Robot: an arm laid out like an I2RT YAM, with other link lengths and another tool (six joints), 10 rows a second.
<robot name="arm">
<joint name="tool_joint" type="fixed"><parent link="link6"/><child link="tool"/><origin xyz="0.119 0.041 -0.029" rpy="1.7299 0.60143 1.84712"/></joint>
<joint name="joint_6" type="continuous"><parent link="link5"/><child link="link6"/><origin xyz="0.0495 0 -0.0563"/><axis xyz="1 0 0"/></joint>
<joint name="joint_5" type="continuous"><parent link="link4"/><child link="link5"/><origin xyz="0.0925 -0.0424 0.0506"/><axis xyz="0 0 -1"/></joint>
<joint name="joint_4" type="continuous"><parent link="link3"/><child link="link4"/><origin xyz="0.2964 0.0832 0.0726"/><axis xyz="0 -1 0"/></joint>
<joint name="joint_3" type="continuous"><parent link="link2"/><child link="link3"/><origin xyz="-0.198 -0.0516 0"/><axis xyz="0 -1 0"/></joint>
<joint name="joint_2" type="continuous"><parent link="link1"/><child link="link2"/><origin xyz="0.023 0.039 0.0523"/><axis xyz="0 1 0"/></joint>
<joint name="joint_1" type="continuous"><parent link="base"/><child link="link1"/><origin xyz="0 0 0.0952"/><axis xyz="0 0 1"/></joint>
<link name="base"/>
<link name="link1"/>
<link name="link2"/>
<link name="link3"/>
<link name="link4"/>
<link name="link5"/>
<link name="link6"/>
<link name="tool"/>
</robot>
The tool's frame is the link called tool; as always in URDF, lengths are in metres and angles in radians. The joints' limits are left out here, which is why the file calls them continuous.
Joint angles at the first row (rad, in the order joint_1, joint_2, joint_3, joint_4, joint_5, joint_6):
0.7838, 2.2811, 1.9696, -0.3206, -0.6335, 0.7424
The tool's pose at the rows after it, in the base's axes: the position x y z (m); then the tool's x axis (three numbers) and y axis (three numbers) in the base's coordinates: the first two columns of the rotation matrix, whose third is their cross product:
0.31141 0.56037 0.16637 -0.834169 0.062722 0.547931 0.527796 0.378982 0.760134
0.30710 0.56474 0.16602 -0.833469 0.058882 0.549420 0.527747 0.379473 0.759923
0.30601 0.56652 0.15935 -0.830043 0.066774 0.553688 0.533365 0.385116 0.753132
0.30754 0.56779 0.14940 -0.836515 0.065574 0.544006 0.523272 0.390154 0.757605
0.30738 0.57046 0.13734 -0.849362 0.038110 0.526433 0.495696 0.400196 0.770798
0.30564 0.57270 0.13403 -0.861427 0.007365 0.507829 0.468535 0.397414 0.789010
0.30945 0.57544 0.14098 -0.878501 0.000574 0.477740 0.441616 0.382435 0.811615
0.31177 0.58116 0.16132 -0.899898 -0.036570 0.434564 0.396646 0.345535 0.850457
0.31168 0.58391 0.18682 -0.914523 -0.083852 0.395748 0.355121 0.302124 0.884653
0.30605 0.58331 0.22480 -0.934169 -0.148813 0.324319 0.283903 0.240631 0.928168
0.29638 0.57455 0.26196 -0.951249 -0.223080 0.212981 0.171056 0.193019 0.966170
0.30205 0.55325 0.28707 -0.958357 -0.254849 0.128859 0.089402 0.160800 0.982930
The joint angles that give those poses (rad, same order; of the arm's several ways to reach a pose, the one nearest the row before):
0.7976, 2.2749, 1.9727, -0.3130, -0.6381, 0.7608
0.8084, 2.2795, 1.9758, -0.3068, -0.6335, 0.7685
0.8130, 2.2902, 1.9758, -0.3053, -0.6259, 0.7716
0.8130, 2.3101, 1.9758, -0.2885, -0.6228, 0.7578
0.8130, 2.3484, 1.9911, -0.2654, -0.6396, 0.7257
0.8145, 2.3623, 1.9896, -0.2332, -0.6565, 0.7057
0.8146, 2.3639, 2.0033, -0.2163, -0.6474, 0.6934
0.8161, 2.3639, 2.0323, -0.1796, -0.6596, 0.6857
0.8145, 2.3517, 2.0524, -0.1413, -0.6887, 0.6857
0.8145, 2.3057, 2.0494, -0.0860, -0.7270, 0.6750
0.8084, 2.2444, 2.0463, -0.0722, -0.7806, 0.6061
0.7702, 2.1815, 2.0265, -0.0813, -0.8359, 0.5402

